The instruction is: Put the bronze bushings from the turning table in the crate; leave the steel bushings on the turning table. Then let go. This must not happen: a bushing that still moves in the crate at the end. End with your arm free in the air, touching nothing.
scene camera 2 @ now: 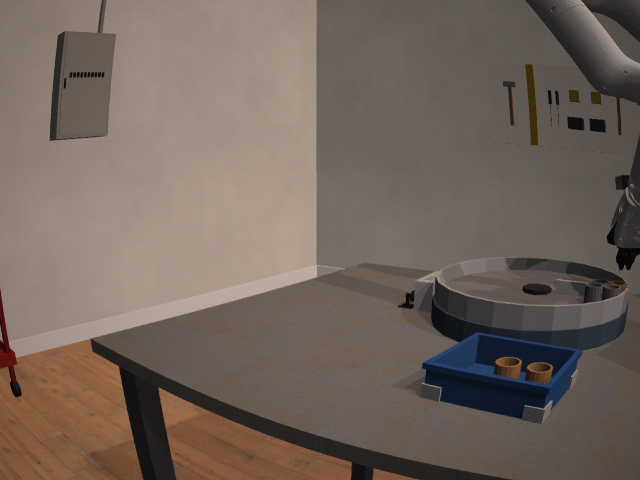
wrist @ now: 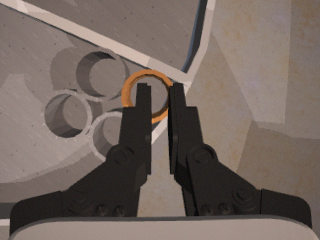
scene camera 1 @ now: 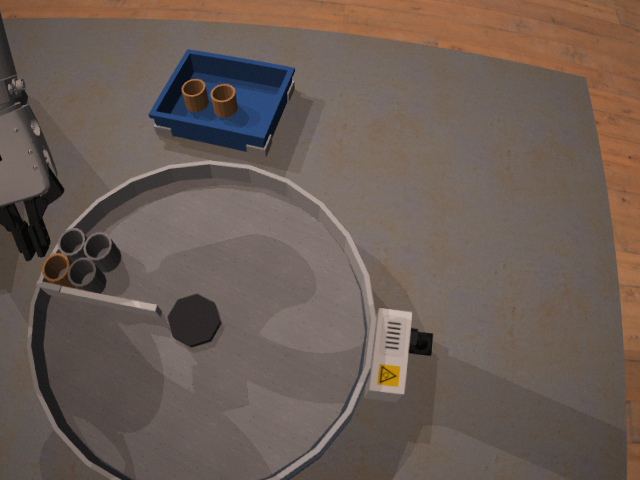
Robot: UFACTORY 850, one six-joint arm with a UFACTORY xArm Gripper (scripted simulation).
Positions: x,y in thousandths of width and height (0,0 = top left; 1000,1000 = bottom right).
Scene:
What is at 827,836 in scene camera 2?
A blue crate.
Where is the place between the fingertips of the gripper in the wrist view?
At 498,431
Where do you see a bronze bushing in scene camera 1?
At 354,220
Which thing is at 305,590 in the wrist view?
A steel bushing.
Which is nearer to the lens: the bronze bushing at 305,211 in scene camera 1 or the steel bushing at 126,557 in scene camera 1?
The steel bushing.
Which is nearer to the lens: the bronze bushing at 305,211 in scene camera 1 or the steel bushing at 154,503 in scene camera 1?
The steel bushing.

